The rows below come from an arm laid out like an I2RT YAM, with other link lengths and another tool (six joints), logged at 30 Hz.
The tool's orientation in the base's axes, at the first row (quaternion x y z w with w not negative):
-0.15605 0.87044 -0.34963 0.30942
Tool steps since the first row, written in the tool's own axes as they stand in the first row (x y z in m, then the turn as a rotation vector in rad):
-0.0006 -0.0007 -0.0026 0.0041 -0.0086 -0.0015
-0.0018 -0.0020 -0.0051 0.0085 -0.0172 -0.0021
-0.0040 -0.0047 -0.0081 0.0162 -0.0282 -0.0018
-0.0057 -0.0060 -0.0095 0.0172 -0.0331 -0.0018
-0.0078 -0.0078 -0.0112 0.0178 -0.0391 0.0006
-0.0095 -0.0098 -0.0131 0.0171 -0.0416 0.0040
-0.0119 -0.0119 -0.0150 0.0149 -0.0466 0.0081
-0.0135 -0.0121 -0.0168 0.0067 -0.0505 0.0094
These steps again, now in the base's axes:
-0.0012 0.0011 0.0022 -0.0036 -0.0073 0.0051
-0.0018 0.0021 0.0051 -0.0069 -0.0152 0.0097
-0.0019 0.0028 0.0096 -0.0119 -0.0269 0.0139
-0.0015 0.0034 0.0120 -0.0124 -0.0309 0.0170
-0.0009 0.0040 0.0152 -0.0110 -0.0366 0.0196
-0.0007 0.0044 0.0184 -0.0081 -0.0398 0.0197
0.0000 0.0051 0.0220 -0.0035 -0.0444 0.0219
0.0000 0.0066 0.0238 0.0038 -0.0438 0.0274

